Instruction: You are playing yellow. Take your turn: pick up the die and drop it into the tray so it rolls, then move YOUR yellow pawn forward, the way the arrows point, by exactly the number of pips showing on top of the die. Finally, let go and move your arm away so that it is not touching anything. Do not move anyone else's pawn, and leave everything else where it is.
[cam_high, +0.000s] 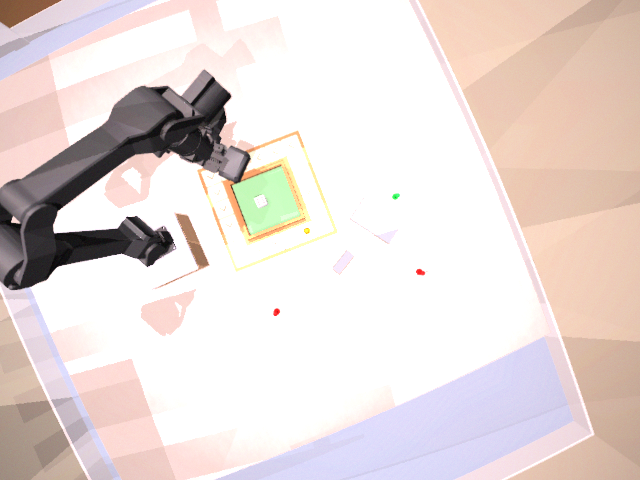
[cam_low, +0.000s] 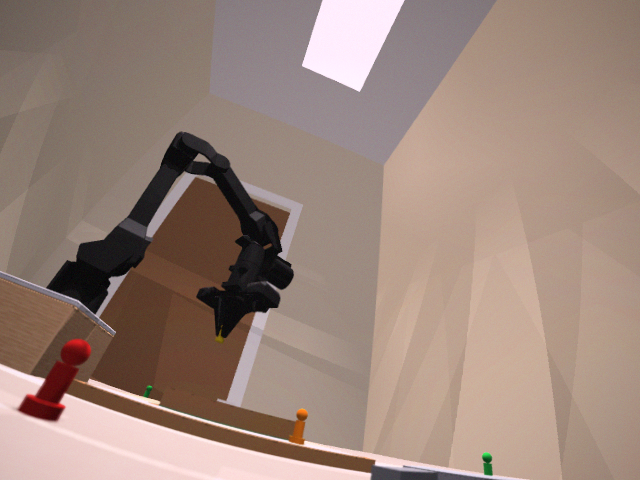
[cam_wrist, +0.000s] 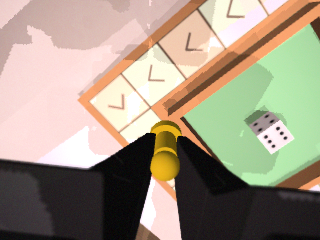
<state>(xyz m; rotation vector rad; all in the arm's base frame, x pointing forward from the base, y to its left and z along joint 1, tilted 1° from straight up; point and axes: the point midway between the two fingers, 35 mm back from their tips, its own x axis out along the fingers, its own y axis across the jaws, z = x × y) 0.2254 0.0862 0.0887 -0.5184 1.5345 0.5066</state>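
Now: gripper tip 120 mm above the white die, 110 mm to the left of it and 30 mm short of it. Also, from my gripper tip: orange pawn 230 mm to the right, 120 mm below, 100 mm ahead; then yellow pawn 10 mm above; then green tray 140 mm below, 110 mm to the right, 50 mm ahead.
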